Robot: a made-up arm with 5 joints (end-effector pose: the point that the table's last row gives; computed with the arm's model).
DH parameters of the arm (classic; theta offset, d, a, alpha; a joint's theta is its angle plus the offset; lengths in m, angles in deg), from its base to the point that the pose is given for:
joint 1: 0 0.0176 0.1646 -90
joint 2: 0 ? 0.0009 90
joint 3: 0 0.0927 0.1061 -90
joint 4: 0 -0.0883 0.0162 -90
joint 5: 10.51 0 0.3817 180
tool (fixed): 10.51 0.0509 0 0
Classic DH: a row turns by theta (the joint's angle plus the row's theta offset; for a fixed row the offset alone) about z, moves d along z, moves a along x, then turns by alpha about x.
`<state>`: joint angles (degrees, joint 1 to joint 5).
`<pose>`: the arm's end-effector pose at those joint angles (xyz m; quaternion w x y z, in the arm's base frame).
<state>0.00 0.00 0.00 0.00 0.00</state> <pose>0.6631 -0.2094 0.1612 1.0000 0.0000 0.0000 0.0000</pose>
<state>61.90 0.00 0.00 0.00 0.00</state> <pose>0.4971 0.4863 0.1612 0.8576 0.0000 0.0000 0.5143</pose>
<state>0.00 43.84 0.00 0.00 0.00</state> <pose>0.6236 -0.2094 -0.2241 0.9277 0.0000 0.3733 0.0000</pose>
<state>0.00 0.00 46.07 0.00 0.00</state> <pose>0.6245 0.1973 0.1612 0.9203 0.0000 0.0000 0.3913</pose>
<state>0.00 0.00 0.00 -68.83 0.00</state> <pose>0.3655 -0.2094 0.4938 0.8250 0.0000 -0.5652 0.0000</pose>
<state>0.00 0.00 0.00 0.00 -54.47</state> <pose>0.5626 0.1252 0.1612 0.8891 0.0000 0.0000 0.4576</pose>
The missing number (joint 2, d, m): -0.0515
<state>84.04 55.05 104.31 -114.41 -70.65</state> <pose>0.1611 0.2312 0.3531 0.0460 0.8164 -0.2100 0.5360</pose>
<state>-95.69 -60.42 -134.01 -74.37 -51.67</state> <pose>-0.2463 0.1969 0.2332 0.2032 0.3775 -0.0059 0.9034</pose>
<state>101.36 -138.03 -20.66 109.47 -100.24</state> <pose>-0.1565 -0.0879 0.1364 0.2765 -0.1515 0.2412 -0.9178</pose>
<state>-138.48 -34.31 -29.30 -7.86 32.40</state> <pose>-0.5151 0.2746 0.2664 0.1737 0.2433 0.2555 0.9194</pose>
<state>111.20 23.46 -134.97 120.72 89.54</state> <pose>-0.0675 -0.2470 0.2983 0.2304 -0.4832 0.6163 -0.5775</pose>
